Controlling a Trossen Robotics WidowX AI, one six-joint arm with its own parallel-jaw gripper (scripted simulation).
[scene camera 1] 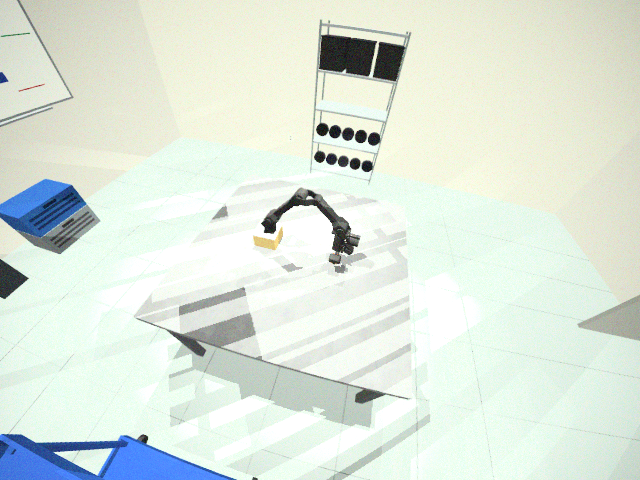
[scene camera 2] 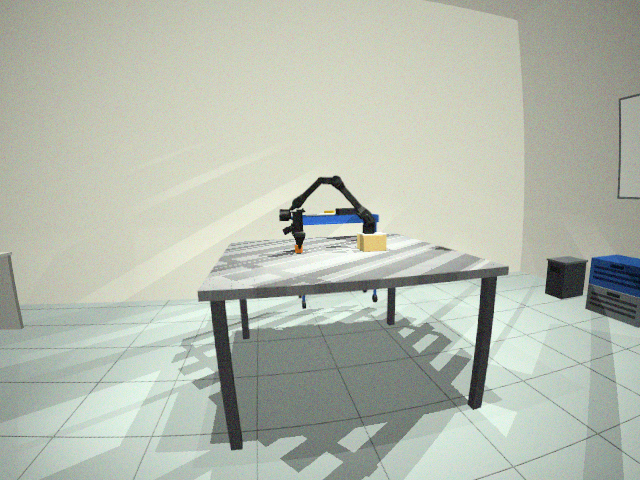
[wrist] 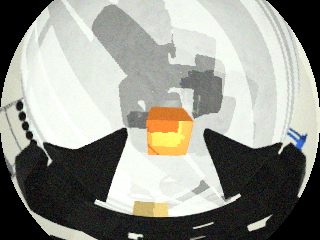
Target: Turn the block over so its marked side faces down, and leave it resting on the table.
My gripper point(wrist: 166, 132) is open, holding nothing. Further things: an orange block point(wrist: 169, 129).
